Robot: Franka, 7 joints.
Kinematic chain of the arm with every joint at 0, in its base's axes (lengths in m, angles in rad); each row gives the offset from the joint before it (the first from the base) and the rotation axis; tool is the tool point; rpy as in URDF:
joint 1: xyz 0 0 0.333 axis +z
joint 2: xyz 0 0 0 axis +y
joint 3: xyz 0 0 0.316 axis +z
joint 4: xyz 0.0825 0 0 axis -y
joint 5: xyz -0.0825 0 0.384 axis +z
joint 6: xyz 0 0 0 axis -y
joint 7: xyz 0.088 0 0 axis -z
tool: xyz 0 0 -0.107 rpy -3.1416 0 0
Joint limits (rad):
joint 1: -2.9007..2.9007
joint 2: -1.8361..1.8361
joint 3: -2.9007..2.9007
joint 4: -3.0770..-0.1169
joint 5: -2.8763..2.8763
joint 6: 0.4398..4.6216
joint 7: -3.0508..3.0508
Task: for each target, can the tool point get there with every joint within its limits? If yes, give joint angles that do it. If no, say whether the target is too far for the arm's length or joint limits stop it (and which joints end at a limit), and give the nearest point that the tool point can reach.
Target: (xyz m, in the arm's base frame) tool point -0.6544 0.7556 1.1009
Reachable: no: too far | nearest point -0.4454 0.5143 0.8556 | short by 0.403 m
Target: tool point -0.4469 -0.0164 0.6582
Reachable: yes | joints -1.5714 -1.1050 -0.8237 -2.3104 0.7984 3.4819 0.4446
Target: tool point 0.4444 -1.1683 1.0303
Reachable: no: too far | nearest point 0.2664 -0.7003 0.7509 | short by 0.573 m
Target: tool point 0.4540 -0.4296 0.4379
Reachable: yes | joints -0.6778 0.5275 0.1697 -1.6701 1.2488 4.0749 -1.7716
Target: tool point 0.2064 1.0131 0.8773
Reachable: no: too far | nearest point 0.1515 0.7438 0.7326 | short by 0.311 m
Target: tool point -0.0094 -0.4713 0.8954
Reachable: yes | joints 1.5935 -1.3534 -0.2440 -1.2051 1.8820 1.1369 -0.8296
